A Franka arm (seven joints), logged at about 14 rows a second.
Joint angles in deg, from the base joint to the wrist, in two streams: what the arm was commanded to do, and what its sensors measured. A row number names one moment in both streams.
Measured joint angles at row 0:
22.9 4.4 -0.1 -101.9 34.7 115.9 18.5
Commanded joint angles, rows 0 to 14:
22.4 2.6 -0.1 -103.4 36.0 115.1 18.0
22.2 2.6 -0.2 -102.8 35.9 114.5 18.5
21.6 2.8 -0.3 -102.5 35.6 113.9 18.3
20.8 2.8 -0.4 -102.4 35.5 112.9 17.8
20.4 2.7 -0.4 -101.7 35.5 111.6 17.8
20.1 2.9 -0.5 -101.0 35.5 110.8 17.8
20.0 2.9 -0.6 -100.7 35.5 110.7 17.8
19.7 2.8 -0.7 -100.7 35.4 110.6 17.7
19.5 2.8 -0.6 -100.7 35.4 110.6 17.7
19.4 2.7 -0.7 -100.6 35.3 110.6 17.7
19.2 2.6 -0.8 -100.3 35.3 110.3 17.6
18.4 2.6 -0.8 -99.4 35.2 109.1 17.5
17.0 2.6 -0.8 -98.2 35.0 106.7 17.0
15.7 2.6 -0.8 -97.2 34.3 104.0 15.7
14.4 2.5 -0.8 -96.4 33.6 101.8 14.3
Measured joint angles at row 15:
17.1 3.3 -0.8 -98.6 34.4 106.3 17.1
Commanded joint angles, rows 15 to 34:
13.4 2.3 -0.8 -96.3 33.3 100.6 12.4
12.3 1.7 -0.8 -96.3 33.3 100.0 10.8
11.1 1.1 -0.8 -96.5 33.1 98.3 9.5
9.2 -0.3 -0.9 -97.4 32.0 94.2 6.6
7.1 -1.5 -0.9 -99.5 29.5 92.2 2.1
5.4 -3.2 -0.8 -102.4 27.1 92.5 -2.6
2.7 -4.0 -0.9 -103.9 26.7 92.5 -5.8
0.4 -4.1 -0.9 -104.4 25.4 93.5 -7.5
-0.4 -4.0 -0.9 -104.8 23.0 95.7 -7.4
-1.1 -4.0 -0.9 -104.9 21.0 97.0 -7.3
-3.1 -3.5 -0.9 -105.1 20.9 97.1 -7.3
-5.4 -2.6 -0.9 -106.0 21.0 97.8 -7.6
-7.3 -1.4 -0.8 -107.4 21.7 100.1 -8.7
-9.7 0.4 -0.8 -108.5 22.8 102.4 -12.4
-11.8 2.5 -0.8 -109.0 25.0 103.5 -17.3
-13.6 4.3 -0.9 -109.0 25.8 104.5 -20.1
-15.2 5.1 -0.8 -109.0 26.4 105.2 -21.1
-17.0 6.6 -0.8 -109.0 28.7 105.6 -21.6
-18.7 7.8 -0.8 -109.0 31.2 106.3 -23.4
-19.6 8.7 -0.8 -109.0 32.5 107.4 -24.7
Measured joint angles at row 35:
-17.3 8.0 -1.6 -109.1 29.0 106.1 -22.2
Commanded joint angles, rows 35 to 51:
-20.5 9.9 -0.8 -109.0 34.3 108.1 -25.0
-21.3 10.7 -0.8 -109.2 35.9 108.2 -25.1
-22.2 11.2 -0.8 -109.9 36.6 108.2 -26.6
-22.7 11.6 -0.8 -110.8 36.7 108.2 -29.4
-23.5 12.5 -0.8 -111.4 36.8 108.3 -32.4
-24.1 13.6 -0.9 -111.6 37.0 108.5 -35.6
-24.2 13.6 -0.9 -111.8 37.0 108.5 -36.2
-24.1 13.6 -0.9 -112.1 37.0 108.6 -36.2
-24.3 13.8 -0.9 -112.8 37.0 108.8 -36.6
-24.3 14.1 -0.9 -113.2 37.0 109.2 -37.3
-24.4 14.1 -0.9 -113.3 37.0 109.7 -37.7
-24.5 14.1 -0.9 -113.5 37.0 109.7 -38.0
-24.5 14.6 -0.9 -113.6 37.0 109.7 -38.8
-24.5 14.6 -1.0 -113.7 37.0 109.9 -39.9
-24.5 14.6 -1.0 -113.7 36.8 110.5 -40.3
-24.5 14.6 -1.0 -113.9 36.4 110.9 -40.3
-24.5 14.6 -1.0 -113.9 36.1 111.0 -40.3
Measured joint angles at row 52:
-23.7 15.0 -1.6 -113.0 35.0 109.8 -38.1
